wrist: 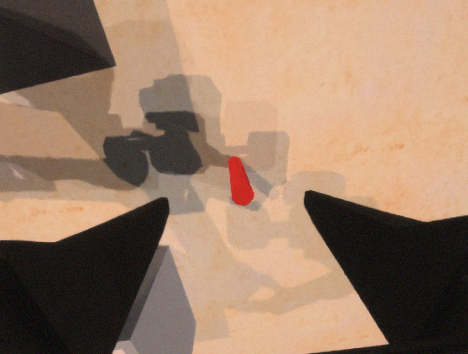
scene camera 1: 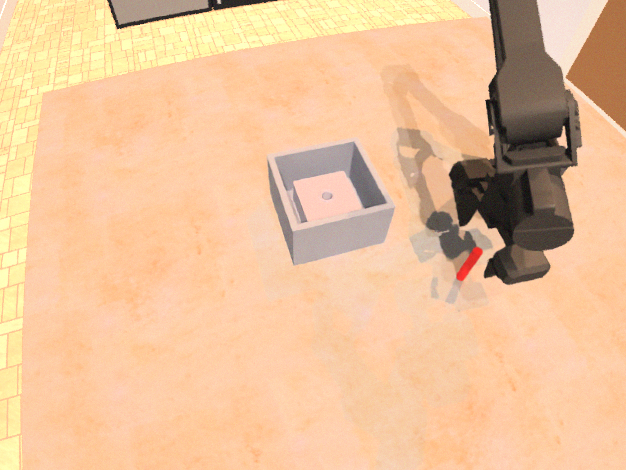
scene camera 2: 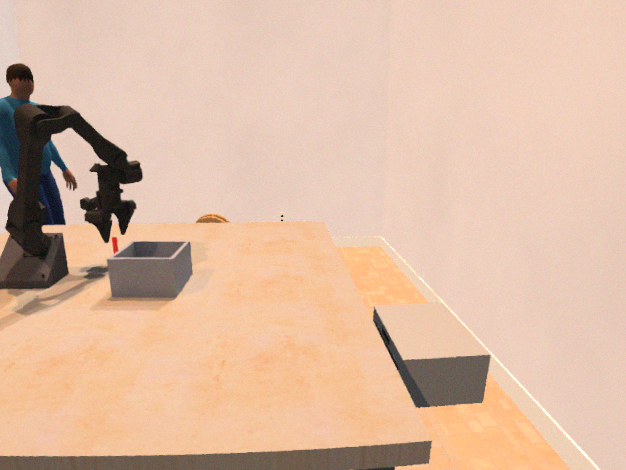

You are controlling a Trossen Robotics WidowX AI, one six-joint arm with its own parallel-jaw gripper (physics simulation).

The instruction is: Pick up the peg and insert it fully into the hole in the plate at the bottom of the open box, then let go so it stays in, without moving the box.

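Places are measured from the arm's base along level axes (x back, y right, z up), in millimetres.
Pixels of known places: gripper, fingertip midpoint: (wrist: 237, 200) (scene camera 1: 474, 250) (scene camera 2: 115, 238); arm's base, link origin: (scene camera 2: 38, 246).
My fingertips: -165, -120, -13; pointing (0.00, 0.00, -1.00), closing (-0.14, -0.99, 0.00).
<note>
Ahead of a thing's pixels: the offset from my fingertips to its top centre, as dx, dy, dz. "pt": to the spot under its first point. Level surfaces: height alone.
The red peg @(+4, -4, +2) (scene camera 1: 469, 264) (scene camera 2: 114, 245) (wrist: 240, 182) stands upright on the table to the right of the box in scene camera 1. My gripper (scene camera 1: 474, 249) (scene camera 2: 114, 236) (wrist: 237, 200) is open and empty, pointing down. Its fingertips are near the height of the peg's top, which appears between them in the wrist view. The grey open box @(-166, +180, +20) (scene camera 1: 343, 236) (scene camera 2: 143, 278) stands on the table. A pale pink plate @(-166, +180, -17) (scene camera 1: 308, 194) with a round hole @(pt -162, +187, -29) (scene camera 1: 327, 195) lies at its bottom. In the wrist view, part of the box (wrist: 167, 300) shows behind a finger.
The table @(dz -78) (scene camera 1: 176, 328) (scene camera 2: 252, 354) bears the arm's base (scene camera 2: 42, 265) at its left in scene camera 2. A grey block-shaped unit (scene camera 2: 444, 333) stands beyond the table's right edge. A person in blue (scene camera 2: 7, 136) stands behind the arm. Arm shadows fall around the peg.
</note>
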